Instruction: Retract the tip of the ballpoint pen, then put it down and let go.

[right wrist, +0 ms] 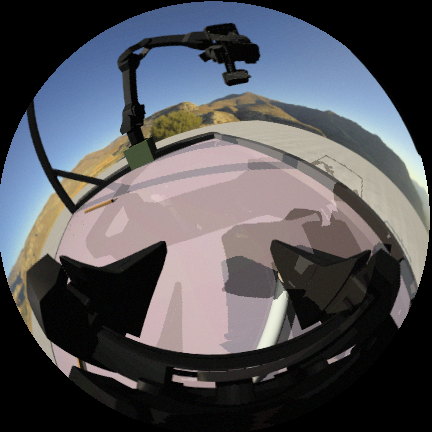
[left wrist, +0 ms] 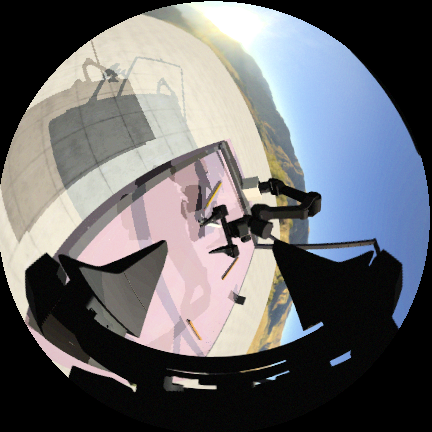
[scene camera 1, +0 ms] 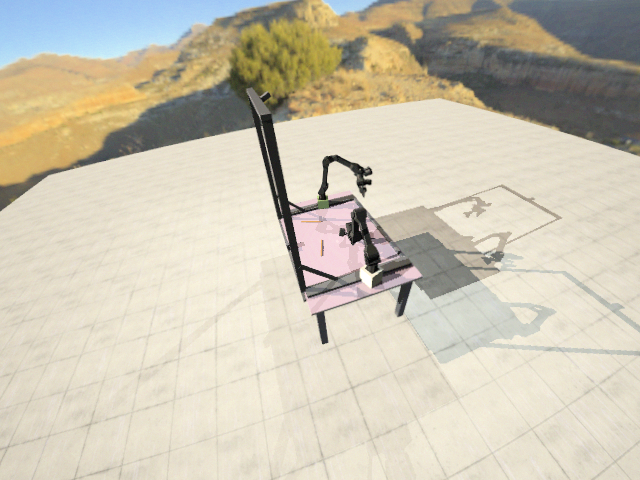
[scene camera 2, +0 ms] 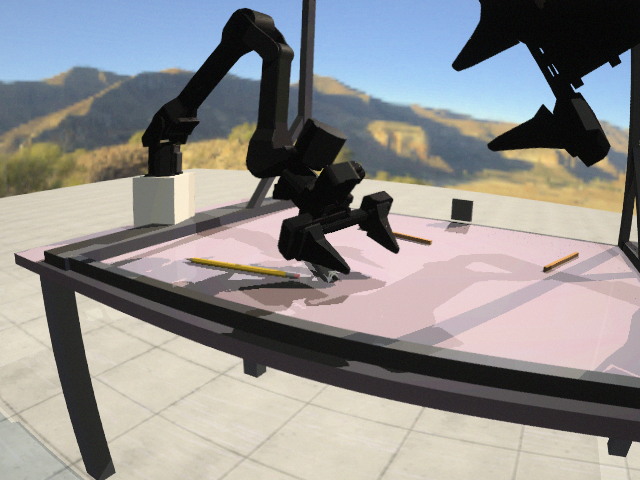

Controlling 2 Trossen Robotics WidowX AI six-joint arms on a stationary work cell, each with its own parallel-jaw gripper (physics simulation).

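Pixels of known places: left gripper, fingertip midpoint: (right wrist: pixel 245 58) (left wrist: pixel 221 246) (scene camera 1: pixel 363 195) (scene camera 2: pixel 471 105); right gripper, fingertip midpoint: (right wrist: pixel 219 246) (left wrist: pixel 203 239) (scene camera 2: pixel 374 261); left arm's base, origin of the base link: (right wrist: pixel 137 142) (scene camera 1: pixel 322 198); right arm's base, origin of the base link: (left wrist: pixel 259 187) (scene camera 1: pixel 371 268) (scene camera 2: pixel 163 175).
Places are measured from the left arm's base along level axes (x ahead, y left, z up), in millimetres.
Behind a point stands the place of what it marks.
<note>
The ballpoint pen (scene camera 2: pixel 326 273) @(y 245, x 492, z -77 mm) (left wrist: pixel 213 223) @(y 209, x 537, z -73 mm) (right wrist: pixel 272 322) @(y 213, x 521, z -72 mm), pale with dark parts, lies on the pink table. My right gripper (scene camera 2: pixel 372 261) @(y 193, x 451, z -62 mm) (left wrist: pixel 203 239) @(y 193, x 451, z -62 mm) (right wrist: pixel 219 246) @(y 193, x 451, z -62 mm) is open and empty, low above the table. One finger partly hides the pen in scene camera 2. In the right wrist view the pen's pale barrel shows at the inner side of the finger on the right, which covers part of it; its lower part runs behind the gripper body. Whether the tip is out cannot be seen. My left gripper (scene camera 2: pixel 472 107) @(y 321, x 261, z 145 mm) is open and empty, high above the table.
A yellow pencil (scene camera 2: pixel 242 266) @(y 306, x 594, z -78 mm) (left wrist: pixel 214 194) @(y 306, x 595, z -77 mm) lies close to the pen. One orange stick (scene camera 1: pixel 322 248) @(y -53, x 593, z -77 mm) (scene camera 2: pixel 413 238) @(y -46, x 531, z -80 mm) (left wrist: pixel 230 268) @(y -53, x 570, z -77 mm) lies behind the right gripper in scene camera 2; another (scene camera 1: pixel 311 221) @(y -119, x 241, z -77 mm) (scene camera 2: pixel 560 261) @(y -104, x 239, z -79 mm) (left wrist: pixel 194 330) @(y -109, x 237, z -78 mm) (right wrist: pixel 100 205) @(y -91, x 247, z -81 mm) lies farther right there. A dark frame (scene camera 1: pixel 279 180) @(y -189, x 969, z 694 mm) stands along one table edge.
</note>
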